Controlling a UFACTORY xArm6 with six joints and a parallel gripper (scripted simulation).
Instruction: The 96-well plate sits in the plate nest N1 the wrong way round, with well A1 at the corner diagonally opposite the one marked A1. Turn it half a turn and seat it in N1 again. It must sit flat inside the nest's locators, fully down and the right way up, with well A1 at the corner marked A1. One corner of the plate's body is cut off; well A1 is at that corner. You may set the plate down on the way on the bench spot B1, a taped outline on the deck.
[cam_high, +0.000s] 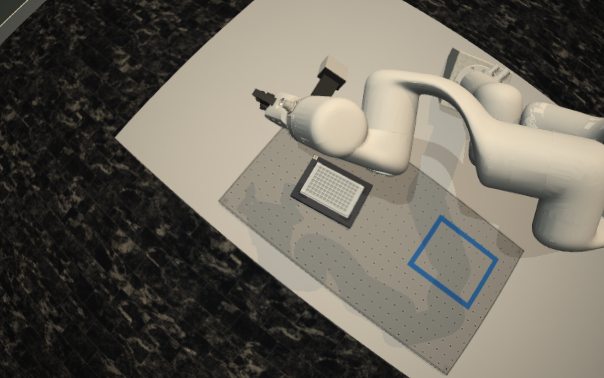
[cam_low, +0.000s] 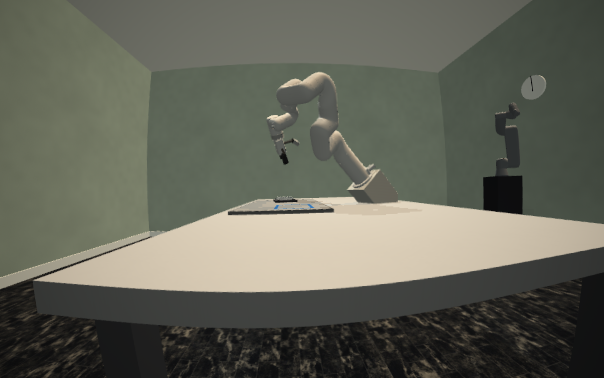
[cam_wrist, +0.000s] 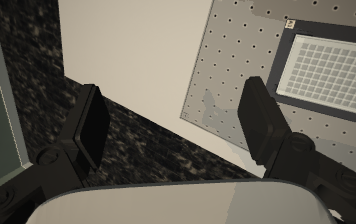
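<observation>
Now: the 96-well plate 24 cm below my hand, 12 cm to the left of it and 4 cm behind it. Also, from my hand: small A1 mark: 25 cm below, 5 cm behind, 2 cm to the left; dark plate nest N1: 25 cm below, 12 cm to the left, 4 cm behind.
</observation>
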